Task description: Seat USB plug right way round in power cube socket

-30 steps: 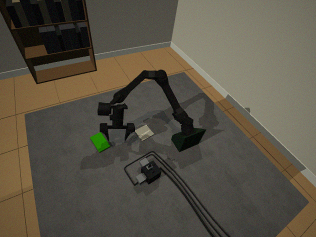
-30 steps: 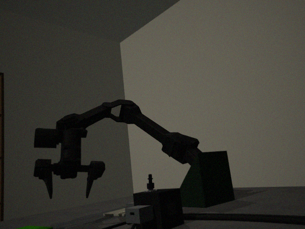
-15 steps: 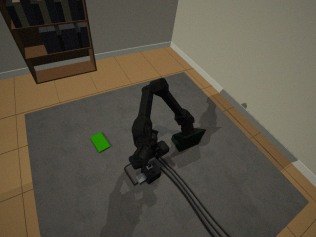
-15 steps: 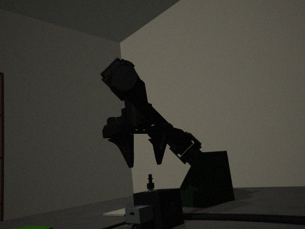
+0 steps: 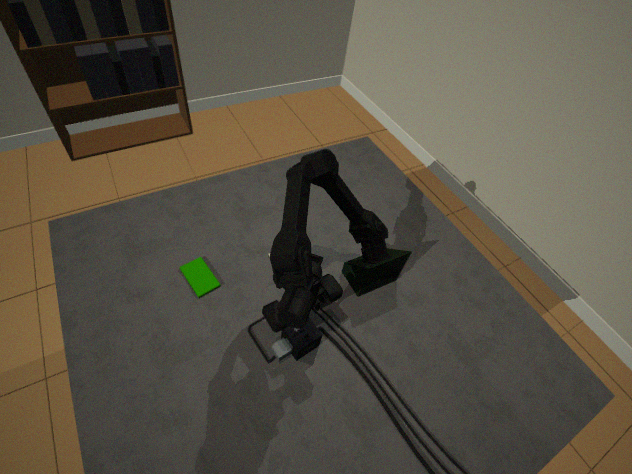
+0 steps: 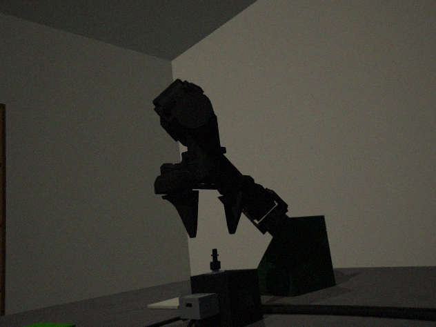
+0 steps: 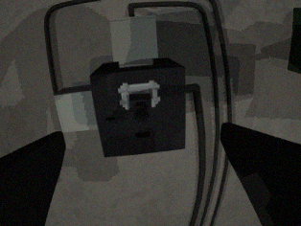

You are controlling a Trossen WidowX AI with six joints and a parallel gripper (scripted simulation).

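The dark USB plug lies 40 mm below my gripper tip. Also, from my gripper tip: green flat block 300 mm to the right, 180 mm ahead, 130 mm below; white flat tile 260 mm to the right, 130 mm below, 90 mm behind.
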